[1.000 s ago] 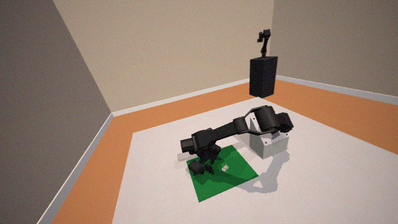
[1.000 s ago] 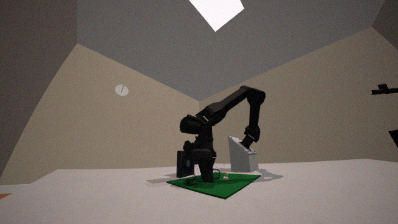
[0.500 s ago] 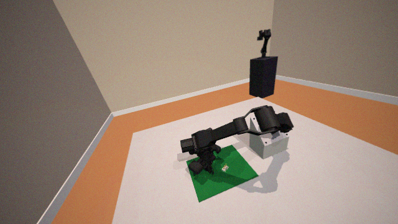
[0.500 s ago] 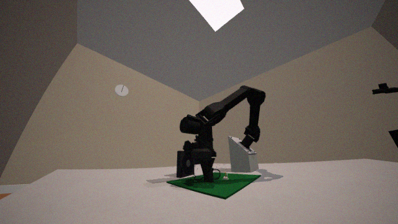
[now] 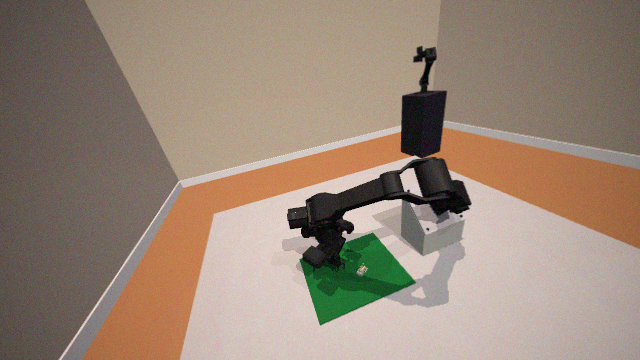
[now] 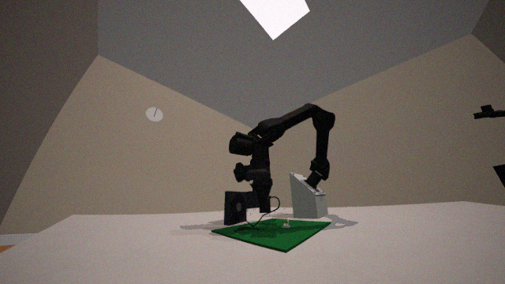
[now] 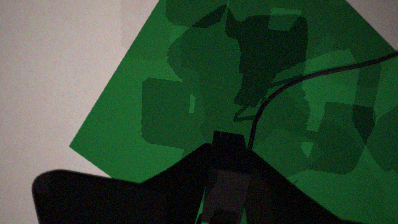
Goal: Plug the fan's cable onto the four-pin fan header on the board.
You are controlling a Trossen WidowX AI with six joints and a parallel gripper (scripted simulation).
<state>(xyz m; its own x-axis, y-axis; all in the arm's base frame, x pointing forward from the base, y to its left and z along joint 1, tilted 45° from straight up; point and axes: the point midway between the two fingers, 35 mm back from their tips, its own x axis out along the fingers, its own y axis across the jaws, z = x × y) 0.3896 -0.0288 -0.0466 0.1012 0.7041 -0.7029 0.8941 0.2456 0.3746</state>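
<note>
The board lies 80 mm below my gripper tip, 50 mm behind it and 10 mm to the left of it. The rest, counted from my gripper tip: black fan: 160 mm to the right, 70 mm behind; then black plug: 10 mm to the left, 10 mm above.
</note>
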